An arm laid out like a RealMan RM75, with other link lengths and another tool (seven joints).
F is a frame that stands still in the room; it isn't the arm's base.
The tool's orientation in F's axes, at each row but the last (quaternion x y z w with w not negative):
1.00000, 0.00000, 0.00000, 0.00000
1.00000, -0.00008, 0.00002, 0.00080
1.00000, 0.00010, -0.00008, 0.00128
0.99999, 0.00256, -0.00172, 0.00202
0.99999, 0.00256, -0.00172, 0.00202
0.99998, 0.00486, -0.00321, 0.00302
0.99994, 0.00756, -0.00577, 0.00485
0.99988, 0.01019, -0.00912, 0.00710
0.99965, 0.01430, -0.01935, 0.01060
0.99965, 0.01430, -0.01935, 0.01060
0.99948, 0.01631, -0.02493, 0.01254
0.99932, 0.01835, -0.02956, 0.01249
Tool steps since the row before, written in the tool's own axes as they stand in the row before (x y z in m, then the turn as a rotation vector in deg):
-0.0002, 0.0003, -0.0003, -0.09, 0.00, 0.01
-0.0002, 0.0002, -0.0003, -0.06, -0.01, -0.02
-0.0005, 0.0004, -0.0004, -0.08, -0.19, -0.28
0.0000, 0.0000, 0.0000, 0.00, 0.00, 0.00
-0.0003, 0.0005, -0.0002, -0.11, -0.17, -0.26
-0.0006, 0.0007, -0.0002, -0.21, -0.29, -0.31
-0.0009, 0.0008, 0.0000, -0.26, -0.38, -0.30
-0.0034, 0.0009, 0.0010, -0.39, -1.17, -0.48
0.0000, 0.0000, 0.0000, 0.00, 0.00, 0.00
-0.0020, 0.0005, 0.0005, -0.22, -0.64, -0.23
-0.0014, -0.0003, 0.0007, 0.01, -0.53, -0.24
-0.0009, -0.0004, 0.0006, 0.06, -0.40, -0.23
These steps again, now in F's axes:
-0.0002, -0.0003, 0.0003, -0.09, 0.00, -0.01
-0.0002, -0.0002, 0.0003, -0.06, 0.01, 0.02
-0.0005, -0.0004, 0.0004, -0.08, 0.19, 0.28
0.0000, 0.0000, 0.0000, 0.00, 0.00, 0.00
-0.0003, -0.0005, 0.0002, -0.11, 0.17, 0.26
-0.0006, -0.0007, 0.0002, -0.21, 0.29, 0.31
-0.0009, -0.0008, 0.0000, -0.26, 0.38, 0.30
-0.0034, -0.0010, -0.0009, -0.41, 1.17, 0.47
0.0000, 0.0000, 0.0000, 0.00, 0.00, 0.00
-0.0020, -0.0006, -0.0004, -0.23, 0.64, 0.23
-0.0014, 0.0002, -0.0006, 0.00, 0.54, 0.23
-0.0009, 0.0004, -0.0006, 0.06, 0.41, 0.22

